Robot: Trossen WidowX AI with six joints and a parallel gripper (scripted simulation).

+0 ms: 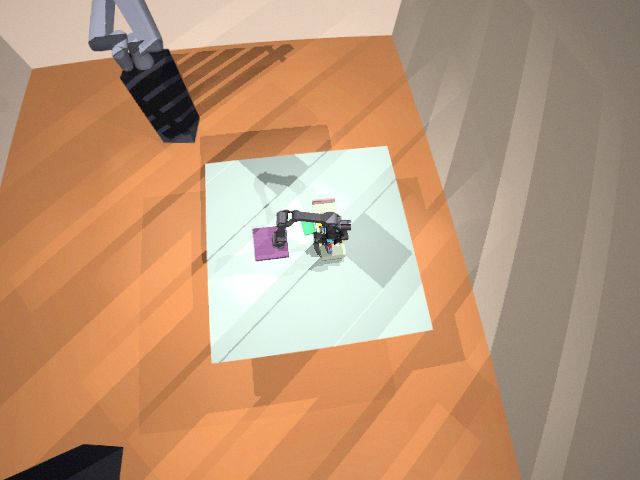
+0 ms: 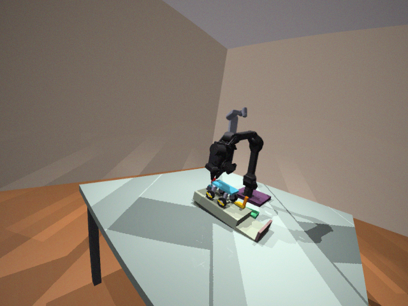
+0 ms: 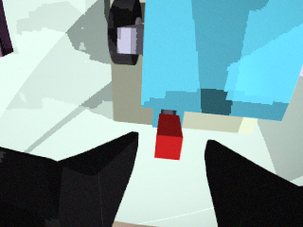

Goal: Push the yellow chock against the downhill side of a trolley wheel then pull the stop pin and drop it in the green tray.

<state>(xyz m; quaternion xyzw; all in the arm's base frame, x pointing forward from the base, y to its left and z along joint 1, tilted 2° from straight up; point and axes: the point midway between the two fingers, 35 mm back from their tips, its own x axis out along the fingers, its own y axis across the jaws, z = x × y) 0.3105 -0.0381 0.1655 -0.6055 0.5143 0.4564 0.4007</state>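
Now: gripper tip 10 mm to the left of the stop pin and 30 mm above it. From my gripper tip the other things lie so: ramp (90 mm to the left, 110 mm below); then blue-topped trolley (90 mm to the left, 50 mm below); then yellow chock (60 mm behind, 170 mm to the left, 80 mm below).
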